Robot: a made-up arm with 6 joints. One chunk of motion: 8 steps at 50 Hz.
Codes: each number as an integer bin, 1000 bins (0 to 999) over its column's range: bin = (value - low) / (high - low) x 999, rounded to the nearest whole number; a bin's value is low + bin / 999 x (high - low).
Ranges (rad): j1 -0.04..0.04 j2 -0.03..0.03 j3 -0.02..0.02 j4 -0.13..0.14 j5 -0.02..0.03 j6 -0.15..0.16
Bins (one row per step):
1: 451 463 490 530 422 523
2: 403 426 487 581 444 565
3: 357 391 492 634 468 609
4: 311 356 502 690 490 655
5: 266 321 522 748 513 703
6: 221 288 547 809 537 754
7: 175 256 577 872 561 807
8: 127 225 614 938 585 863
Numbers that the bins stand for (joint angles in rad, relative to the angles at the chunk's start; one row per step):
1: -0.0039 -0.0022 -0.0004 0.0132 0.0011 0.0123
2: -0.0077 -0.0044 -0.0005 0.0270 0.0022 0.0253
3: -0.0114 -0.0065 -0.0003 0.0414 0.0034 0.0390
4: -0.0151 -0.0086 0.0001 0.0565 0.0045 0.0533
5: -0.0187 -0.0107 0.0009 0.0722 0.0057 0.0681
6: -0.0223 -0.0127 0.0019 0.0886 0.0069 0.0840
7: -0.0260 -0.0146 0.0031 0.1057 0.0081 0.1004
8: -0.0298 -0.0165 0.0046 0.1235 0.0093 0.1178

